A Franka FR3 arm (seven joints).
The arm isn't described. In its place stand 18 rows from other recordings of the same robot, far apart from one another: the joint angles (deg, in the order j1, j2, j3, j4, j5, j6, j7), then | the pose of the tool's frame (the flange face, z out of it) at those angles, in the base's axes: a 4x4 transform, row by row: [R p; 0 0 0 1], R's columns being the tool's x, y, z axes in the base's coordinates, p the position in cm.
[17.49 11.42 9.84 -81.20 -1.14 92.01 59.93] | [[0.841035, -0.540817, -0.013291, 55.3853], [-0.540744, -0.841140, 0.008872, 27.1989], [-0.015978, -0.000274, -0.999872, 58.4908], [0, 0, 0, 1]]
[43.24 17.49 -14.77 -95.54 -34.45 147.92 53.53] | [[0.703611, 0.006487, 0.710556, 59.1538], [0.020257, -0.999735, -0.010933, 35.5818], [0.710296, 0.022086, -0.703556, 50.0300], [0, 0, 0, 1]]
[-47.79 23.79 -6.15 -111.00 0.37 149.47 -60.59] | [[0.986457, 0.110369, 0.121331, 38.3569], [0.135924, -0.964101, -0.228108, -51.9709], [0.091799, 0.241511, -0.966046, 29.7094], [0, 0, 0, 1]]
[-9.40 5.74 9.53 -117.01 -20.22 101.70 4.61] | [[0.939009, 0.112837, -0.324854, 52.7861], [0.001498, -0.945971, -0.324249, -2.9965], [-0.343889, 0.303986, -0.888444, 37.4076], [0, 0, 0, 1]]
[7.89 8.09 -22.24 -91.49 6.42 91.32 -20.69] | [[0.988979, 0.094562, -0.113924, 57.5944], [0.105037, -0.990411, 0.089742, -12.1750], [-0.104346, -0.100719, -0.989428, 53.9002], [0, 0, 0, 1]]
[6.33 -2.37 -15.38 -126.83 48.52 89.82 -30.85] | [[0.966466, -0.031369, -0.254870, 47.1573], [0.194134, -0.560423, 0.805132, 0.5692], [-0.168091, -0.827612, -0.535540, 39.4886], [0, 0, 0, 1]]
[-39.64 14.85 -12.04 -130.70 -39.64 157.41 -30.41] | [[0.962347, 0.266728, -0.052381, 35.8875], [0.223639, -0.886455, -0.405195, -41.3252], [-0.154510, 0.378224, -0.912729, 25.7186], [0, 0, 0, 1]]
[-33.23 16.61 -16.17 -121.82 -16.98 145.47 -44.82] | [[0.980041, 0.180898, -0.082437, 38.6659], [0.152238, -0.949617, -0.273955, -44.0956], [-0.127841, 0.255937, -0.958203, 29.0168], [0, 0, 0, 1]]
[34.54 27.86 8.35 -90.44 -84.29 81.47 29.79] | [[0.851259, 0.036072, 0.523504, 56.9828], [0.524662, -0.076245, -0.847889, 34.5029], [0.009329, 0.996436, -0.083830, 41.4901], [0, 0, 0, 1]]
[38.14 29.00 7.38 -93.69 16.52 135.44 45.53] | [[0.978172, -0.207518, -0.010720, 49.8605], [-0.190537, -0.916321, 0.352210, 49.5244], [-0.082913, -0.342479, -0.935860, 34.9570], [0, 0, 0, 1]]
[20.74 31.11 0.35 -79.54 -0.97 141.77 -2.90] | [[0.775322, 0.404294, 0.485203, 70.2889], [0.364920, -0.913805, 0.178308, 27.0007], [0.515470, 0.038814, -0.856028, 45.6590], [0, 0, 0, 1]]
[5.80 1.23 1.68 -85.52 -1.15 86.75 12.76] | [[0.995645, -0.093187, 0.002524, 55.1552], [-0.093121, -0.995469, -0.019244, 6.9953], [0.004306, 0.018925, -0.999812, 64.4320], [0, 0, 0, 1]]
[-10.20 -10.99 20.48 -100.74 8.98 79.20 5.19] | [[0.974834, 0.082835, -0.206971, 46.1043], [0.095810, -0.993963, 0.053456, 11.9257], [-0.201294, -0.071941, -0.976886, 61.5787], [0, 0, 0, 1]]
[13.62 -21.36 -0.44 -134.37 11.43 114.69 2.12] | [[0.993713, 0.111776, -0.006386, 42.4742], [0.111004, -0.976207, 0.186273, 11.1587], [0.014587, -0.185810, -0.982477, 47.9934], [0, 0, 0, 1]]
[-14.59 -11.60 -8.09 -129.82 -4.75 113.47 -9.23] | [[0.976807, -0.191779, -0.095229, 43.4554], [-0.193792, -0.980966, -0.012278, -18.8945], [-0.091061, 0.030447, -0.995380, 43.5405], [0, 0, 0, 1]]
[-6.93 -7.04 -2.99 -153.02 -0.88 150.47 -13.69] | [[0.993980, 0.078133, 0.076799, 41.6293], [0.079479, -0.996729, -0.014615, -7.1952], [0.075406, 0.020630, -0.996939, 28.4760], [0, 0, 0, 1]]
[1.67 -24.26 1.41 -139.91 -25.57 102.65 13.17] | [[0.986876, 0.008302, -0.161264, 39.3858], [-0.064196, -0.896194, -0.438994, -1.5307], [-0.148169, 0.443585, -0.883899, 44.6923], [0, 0, 0, 1]]
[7.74 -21.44 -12.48 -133.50 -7.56 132.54 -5.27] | [[0.937031, 0.068754, 0.342412, 46.7344], [0.089911, -0.994874, -0.046285, -4.8934], [0.337474, 0.074157, -0.938409, 51.5681], [0, 0, 0, 1]]
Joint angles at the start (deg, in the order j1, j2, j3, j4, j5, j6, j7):
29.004, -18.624, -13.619, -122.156, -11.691, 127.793, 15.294
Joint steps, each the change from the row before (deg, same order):
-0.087, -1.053, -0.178, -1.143, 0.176, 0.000, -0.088
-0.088, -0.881, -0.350, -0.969, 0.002, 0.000, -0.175
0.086, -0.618, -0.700, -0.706, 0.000, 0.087, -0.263
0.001, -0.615, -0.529, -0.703, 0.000, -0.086, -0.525
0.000, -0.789, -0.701, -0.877, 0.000, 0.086, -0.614
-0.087, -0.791, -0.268, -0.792, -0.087, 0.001, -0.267
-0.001, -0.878, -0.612, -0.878, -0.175, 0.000, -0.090
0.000, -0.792, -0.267, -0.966, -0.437, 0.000, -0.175
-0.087, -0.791, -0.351, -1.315, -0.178, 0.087, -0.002
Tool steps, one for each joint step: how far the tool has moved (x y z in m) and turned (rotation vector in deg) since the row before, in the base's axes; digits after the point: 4 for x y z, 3 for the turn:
-0.0051, -0.0041, -0.0017, 0.374, 0.250, -0.129
-0.0037, -0.0054, -0.0018, 0.199, 0.211, -0.177
-0.0018, -0.0066, -0.0018, 0.251, 0.167, -0.256
-0.0023, -0.0057, -0.0020, 0.050, 0.296, 0.047
-0.0027, -0.0074, -0.0021, 0.177, 0.179, 0.011
-0.0035, -0.0043, -0.0012, 0.097, 0.088, 0.019
-0.0034, -0.0067, -0.0017, 0.237, 0.150, -0.332
-0.0039, -0.0034, -0.0029, -0.216, 0.176, 0.149
-0.0042, -0.0043, -0.0060, 0.078, 0.522, -0.179

